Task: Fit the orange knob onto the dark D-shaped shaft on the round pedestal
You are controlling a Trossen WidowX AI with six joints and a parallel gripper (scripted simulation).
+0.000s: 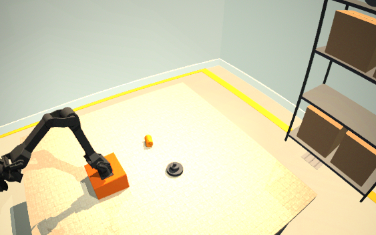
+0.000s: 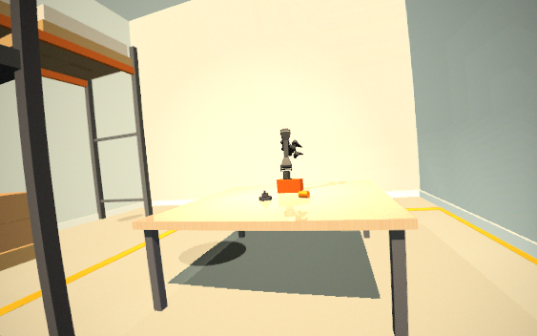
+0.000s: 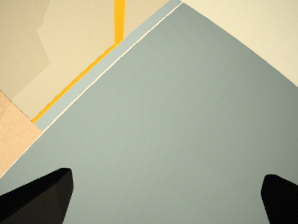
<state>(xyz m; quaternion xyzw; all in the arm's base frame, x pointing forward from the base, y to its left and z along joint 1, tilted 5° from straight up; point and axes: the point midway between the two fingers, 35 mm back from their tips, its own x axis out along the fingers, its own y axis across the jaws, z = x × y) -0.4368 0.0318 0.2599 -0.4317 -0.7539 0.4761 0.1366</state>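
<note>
My gripper tip is now 78 cm short of the orange knob, 10 cm to the right of it and 29 cm above it. Also, from my gripper tip: pedestal (81 cm ahead, 14 cm to the right, 28 cm below).
</note>
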